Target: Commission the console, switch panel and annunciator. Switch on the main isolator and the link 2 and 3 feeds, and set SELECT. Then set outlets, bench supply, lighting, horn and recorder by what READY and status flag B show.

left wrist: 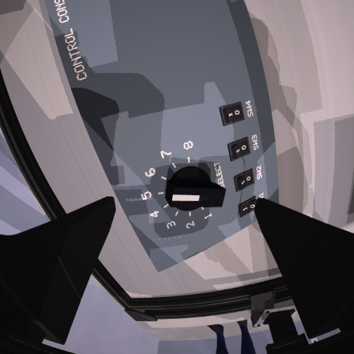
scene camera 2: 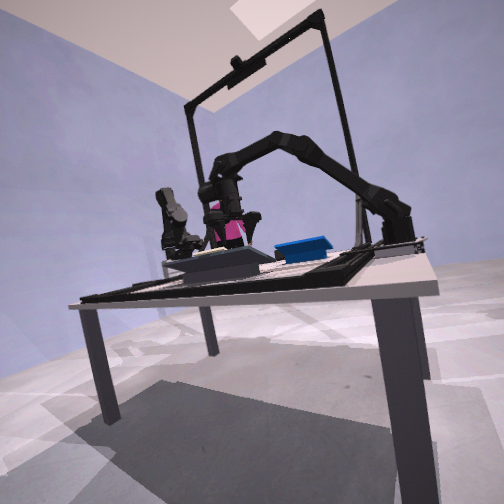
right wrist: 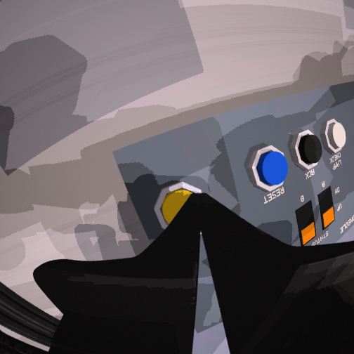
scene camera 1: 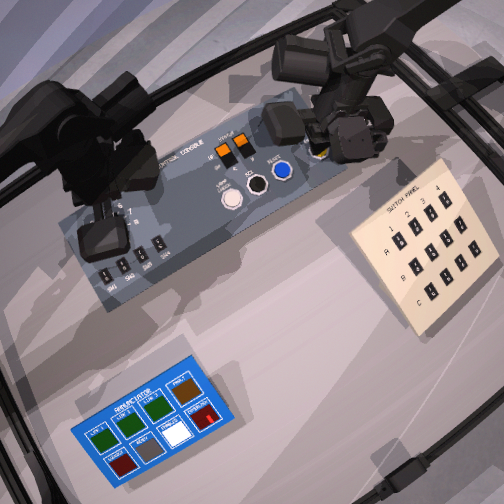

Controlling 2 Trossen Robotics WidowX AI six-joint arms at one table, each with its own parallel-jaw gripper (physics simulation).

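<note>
The grey control console (scene camera 1: 195,200) (scene camera 2: 225,262) (left wrist: 145,30) has a black SELECT knob (left wrist: 191,177); its white line faces the 4–5 side, exact number unclear. My left gripper (scene camera 1: 122,205) (left wrist: 186,204) is open above the knob, fingers either side. My right gripper (right wrist: 197,199) is shut and empty, its tips over the yellow button (scene camera 1: 320,155) (right wrist: 175,206), partly hiding it. Status flags A (scene camera 1: 223,150) (right wrist: 328,217) and B (scene camera 1: 240,139) (right wrist: 308,233) show orange at UP. On the blue annunciator (scene camera 1: 80,431), ENABLED (scene camera 1: 176,434) is white and READY (scene camera 1: 147,450) grey.
The cream switch panel (scene camera 1: 395,280) stands at the right in scene camera 1, with rows A, B and C. SW4 (scene camera 1: 159,243) (left wrist: 232,113) and SW1 (scene camera 1: 105,276) (left wrist: 247,206) sit near the knob. Blue RESET (scene camera 1: 282,170) (right wrist: 274,168) is near the yellow button. A black frame surrounds the table.
</note>
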